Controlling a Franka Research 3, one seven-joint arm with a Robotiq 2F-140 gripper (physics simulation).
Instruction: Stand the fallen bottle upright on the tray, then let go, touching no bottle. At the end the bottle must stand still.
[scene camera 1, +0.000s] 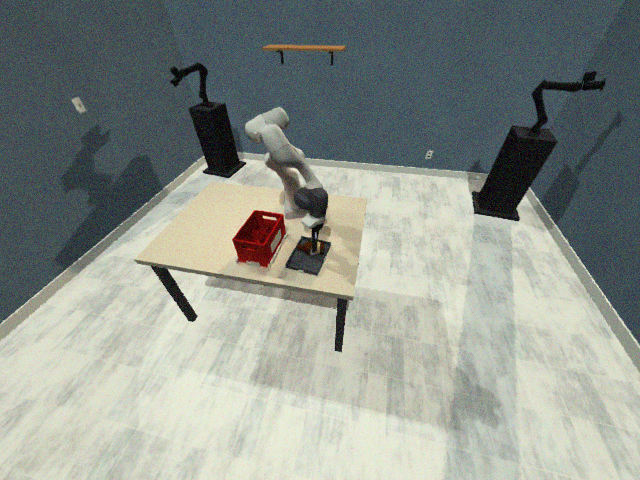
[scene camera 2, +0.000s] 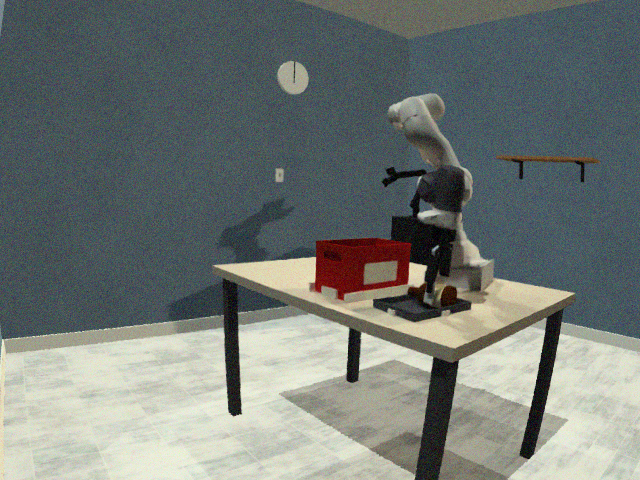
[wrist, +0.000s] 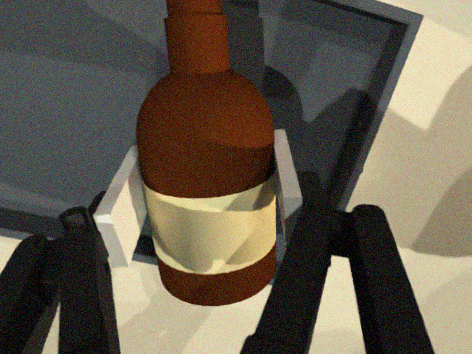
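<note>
The brown bottle with a cream label lies on its side on the dark grey tray. Its neck points toward the red crate's side, and in the wrist view its base reaches past the tray's near rim. My gripper points down at the tray and is shut on the bottle, with one pale pad against each side around the label and lower body. The fingers hide part of the bottle in both scene views.
A red crate stands close beside the tray on the wooden table. The table's front edge is near the tray. Two black pedestals with dark arms stand beyond the table.
</note>
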